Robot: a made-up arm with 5 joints.
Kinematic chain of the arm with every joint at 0, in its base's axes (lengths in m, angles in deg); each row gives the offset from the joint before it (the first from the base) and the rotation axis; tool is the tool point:
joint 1: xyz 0 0 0.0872 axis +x
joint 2: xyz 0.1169 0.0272 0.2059 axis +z
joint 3: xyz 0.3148 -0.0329 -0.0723 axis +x
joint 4: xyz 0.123 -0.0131 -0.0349 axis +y
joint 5: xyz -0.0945 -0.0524 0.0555 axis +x
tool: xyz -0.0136 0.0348 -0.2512
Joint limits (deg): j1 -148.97..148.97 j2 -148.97..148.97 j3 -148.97..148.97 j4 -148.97..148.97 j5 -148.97..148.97
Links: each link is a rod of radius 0.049 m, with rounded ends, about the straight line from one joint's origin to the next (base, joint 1, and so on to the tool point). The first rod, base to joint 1, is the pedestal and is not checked.
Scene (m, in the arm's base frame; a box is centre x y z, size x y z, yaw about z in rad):
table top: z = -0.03
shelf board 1: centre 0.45 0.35 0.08 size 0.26 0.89 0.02 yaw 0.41
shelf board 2: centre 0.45 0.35 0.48 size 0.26 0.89 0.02 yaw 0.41
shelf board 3: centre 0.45 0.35 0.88 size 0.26 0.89 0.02 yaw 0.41
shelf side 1: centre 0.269 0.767 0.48 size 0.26 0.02 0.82 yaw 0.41
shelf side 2: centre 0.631 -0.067 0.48 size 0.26 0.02 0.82 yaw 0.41
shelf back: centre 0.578 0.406 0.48 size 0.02 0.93 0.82 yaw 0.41
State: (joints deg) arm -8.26 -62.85 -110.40 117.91 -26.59
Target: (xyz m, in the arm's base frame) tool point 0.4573 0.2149 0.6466
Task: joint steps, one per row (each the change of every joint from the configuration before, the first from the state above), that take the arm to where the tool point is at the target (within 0.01 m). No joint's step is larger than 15 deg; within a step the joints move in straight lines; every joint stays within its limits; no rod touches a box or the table.
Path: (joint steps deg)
1: -10.30 -6.98 2.06 2.92 -8.04
2: -10.29 -6.97 2.07 2.92 -8.04
3: -8.45 5.83 2.15 2.96 -13.03
4: -8.44 5.83 2.15 2.97 -13.03
5: -8.45 5.84 2.15 2.96 -13.03
6: -8.44 5.83 2.14 2.97 -13.03

